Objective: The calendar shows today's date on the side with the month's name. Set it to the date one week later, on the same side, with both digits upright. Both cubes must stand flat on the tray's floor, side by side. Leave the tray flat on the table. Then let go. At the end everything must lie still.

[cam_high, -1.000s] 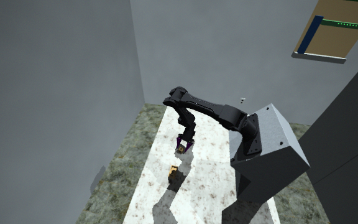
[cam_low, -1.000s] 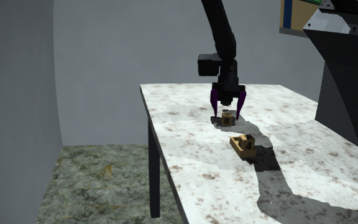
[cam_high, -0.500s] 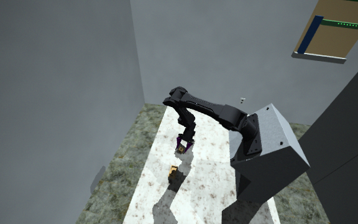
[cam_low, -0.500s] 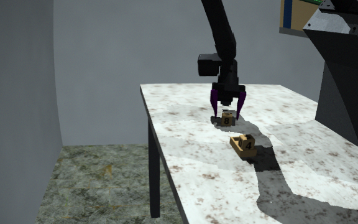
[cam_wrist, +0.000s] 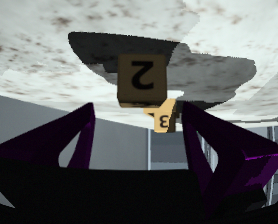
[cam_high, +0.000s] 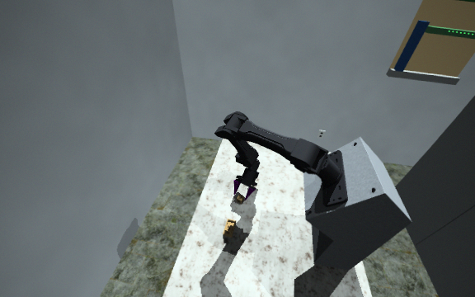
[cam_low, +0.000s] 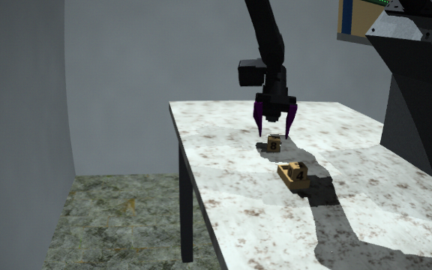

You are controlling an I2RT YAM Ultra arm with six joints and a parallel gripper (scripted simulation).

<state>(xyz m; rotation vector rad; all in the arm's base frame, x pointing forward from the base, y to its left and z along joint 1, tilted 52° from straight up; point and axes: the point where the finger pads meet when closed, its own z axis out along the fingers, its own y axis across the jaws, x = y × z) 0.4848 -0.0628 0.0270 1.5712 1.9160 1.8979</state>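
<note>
The wooden digit cube is 20 mm below my hand.
</note>
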